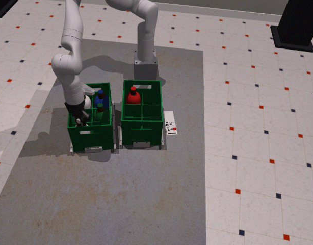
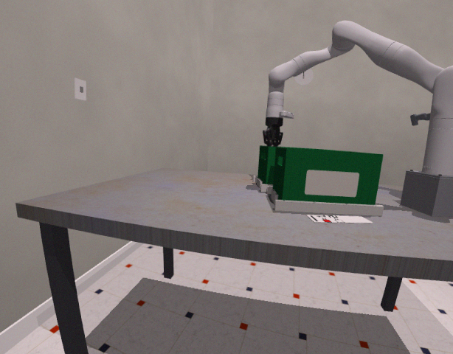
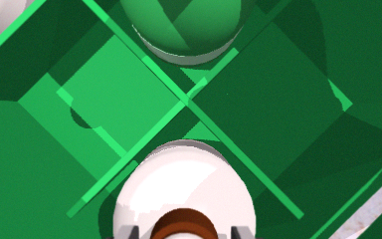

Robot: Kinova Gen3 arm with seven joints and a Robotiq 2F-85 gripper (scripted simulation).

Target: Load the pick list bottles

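My hand is 11 cm past the green bottle, 6 cm to the right of it and 7 cm above it. Round my hand: red-label bottle: 24 cm behind, 19 cm to the left, 7 cm below; blue bottle: 19 cm behind, 4 cm to the left, 7 cm below; pick list: 19 cm behind, 39 cm to the left, 16 cm below.
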